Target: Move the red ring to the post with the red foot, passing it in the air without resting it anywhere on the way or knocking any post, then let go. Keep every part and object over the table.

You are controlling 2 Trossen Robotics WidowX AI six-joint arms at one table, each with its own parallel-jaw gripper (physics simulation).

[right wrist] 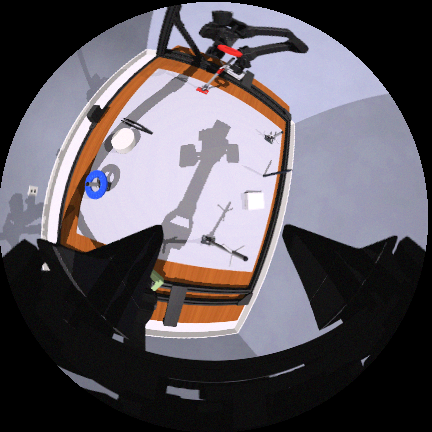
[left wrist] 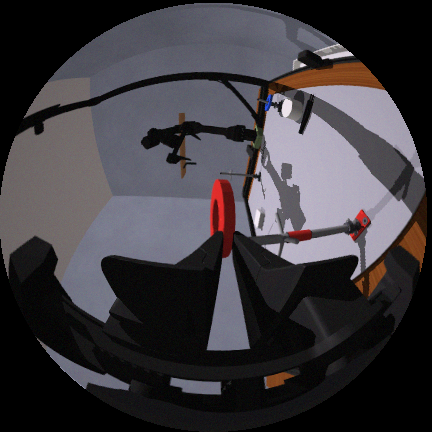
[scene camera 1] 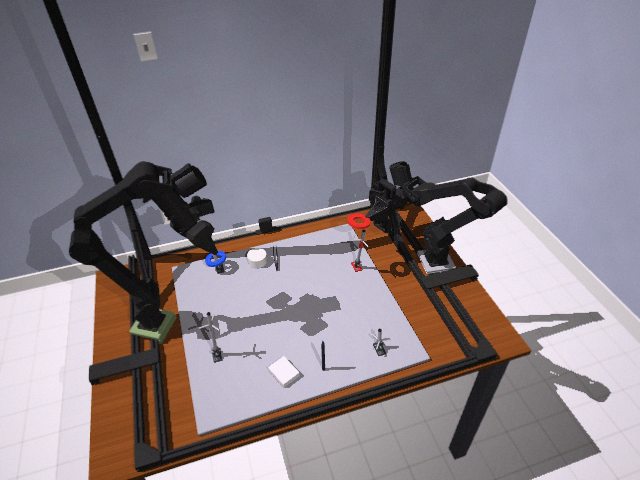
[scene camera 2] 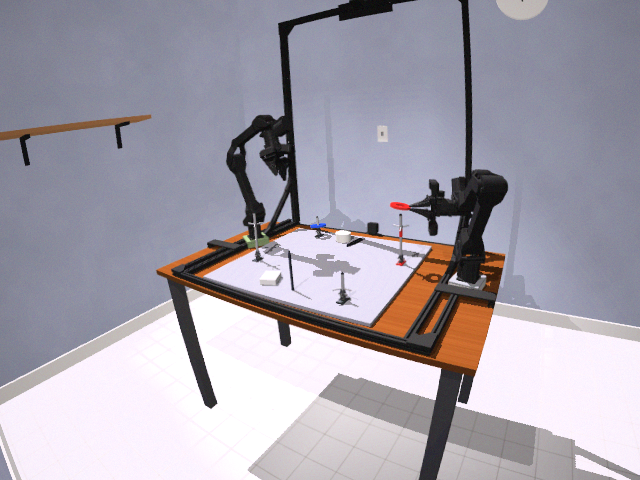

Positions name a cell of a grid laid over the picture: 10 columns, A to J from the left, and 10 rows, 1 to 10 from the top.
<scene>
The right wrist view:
my left gripper: F2
my right gripper: F6
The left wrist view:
my left gripper: F6
red ring: F5
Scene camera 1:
my left gripper: F5
my right gripper: D6
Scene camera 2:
my left gripper: G5
my right gripper: E4
</scene>
